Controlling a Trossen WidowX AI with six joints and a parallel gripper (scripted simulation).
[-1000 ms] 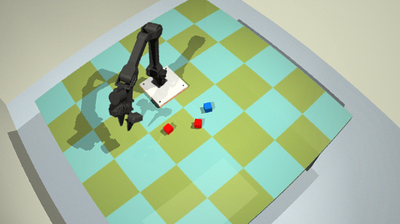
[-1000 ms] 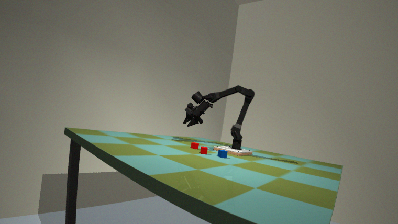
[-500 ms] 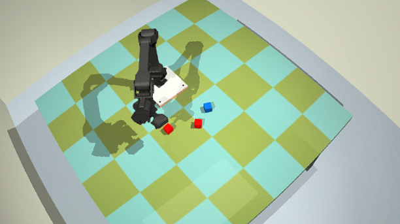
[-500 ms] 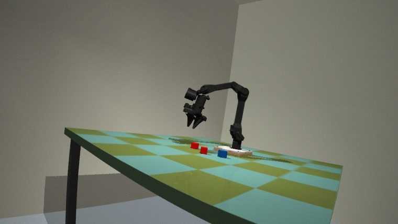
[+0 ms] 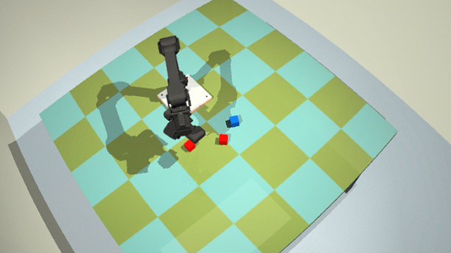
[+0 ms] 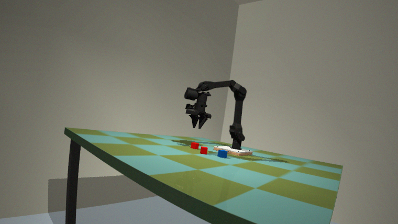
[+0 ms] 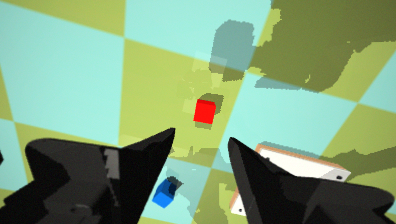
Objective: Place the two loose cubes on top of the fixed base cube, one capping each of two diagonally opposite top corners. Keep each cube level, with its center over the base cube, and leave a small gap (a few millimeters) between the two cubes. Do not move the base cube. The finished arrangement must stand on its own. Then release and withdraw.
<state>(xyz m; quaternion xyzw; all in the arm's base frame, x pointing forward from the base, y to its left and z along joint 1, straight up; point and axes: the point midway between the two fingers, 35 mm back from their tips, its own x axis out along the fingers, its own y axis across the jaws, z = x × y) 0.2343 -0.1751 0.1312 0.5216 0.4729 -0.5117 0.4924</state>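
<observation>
My gripper tip is 6 cm short of the blue cube, 21 cm to the right of it and 10 cm above it.
</observation>
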